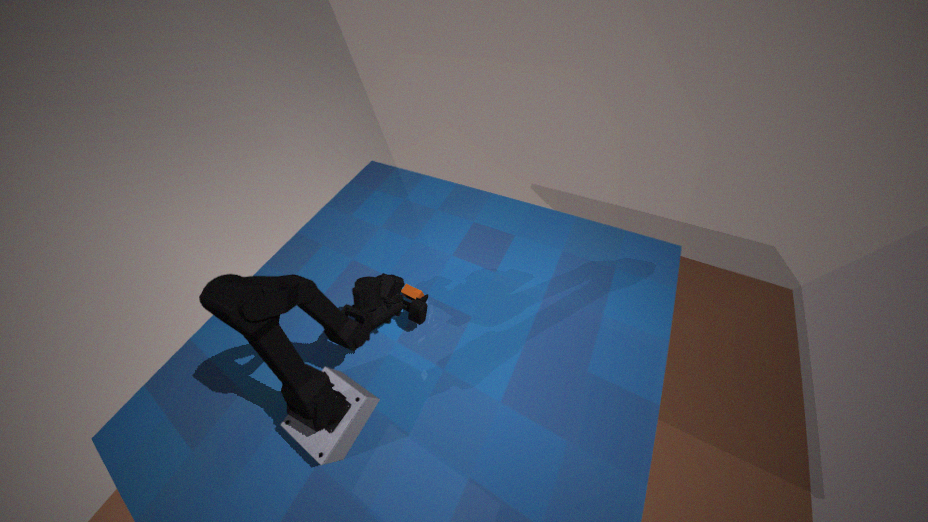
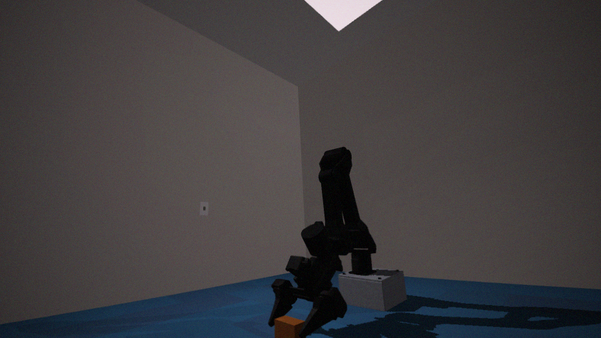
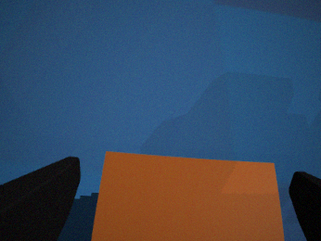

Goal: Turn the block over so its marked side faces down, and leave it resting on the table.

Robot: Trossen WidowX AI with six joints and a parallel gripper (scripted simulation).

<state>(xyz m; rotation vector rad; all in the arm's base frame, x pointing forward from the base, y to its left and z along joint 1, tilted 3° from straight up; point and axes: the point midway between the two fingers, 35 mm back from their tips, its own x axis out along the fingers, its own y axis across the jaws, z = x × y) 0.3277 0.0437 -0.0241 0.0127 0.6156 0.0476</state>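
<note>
The orange block is 2 cm behind my gripper tip.
</note>
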